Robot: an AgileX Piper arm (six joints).
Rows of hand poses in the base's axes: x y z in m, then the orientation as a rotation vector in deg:
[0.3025 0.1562 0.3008 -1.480 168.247 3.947]
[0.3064 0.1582 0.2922 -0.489 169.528 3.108]
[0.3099 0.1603 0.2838 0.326 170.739 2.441]
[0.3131 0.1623 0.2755 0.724 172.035 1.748]
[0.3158 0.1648 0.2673 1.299 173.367 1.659]
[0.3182 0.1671 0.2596 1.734 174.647 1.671]
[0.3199 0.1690 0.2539 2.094 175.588 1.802]
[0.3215 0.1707 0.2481 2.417 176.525 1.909]
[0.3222 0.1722 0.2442 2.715 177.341 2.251]
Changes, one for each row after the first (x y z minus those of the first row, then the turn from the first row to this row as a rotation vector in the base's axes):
[0.0039 0.0020 -0.0086 -0.524 1.269 -0.701]
[0.0074 0.0041 -0.0170 -0.938 2.478 -1.265]
[0.0106 0.0061 -0.0253 -1.394 3.769 -1.546]
[0.0133 0.0086 -0.0335 -1.435 5.111 -1.897]
[0.0157 0.0109 -0.0412 -1.420 6.401 -2.146]
[0.0174 0.0128 -0.0469 -1.326 7.353 -2.344]
[0.0190 0.0145 -0.0527 -1.251 8.300 -2.518]
[0.0197 0.0160 -0.0566 -1.026 9.130 -2.662]

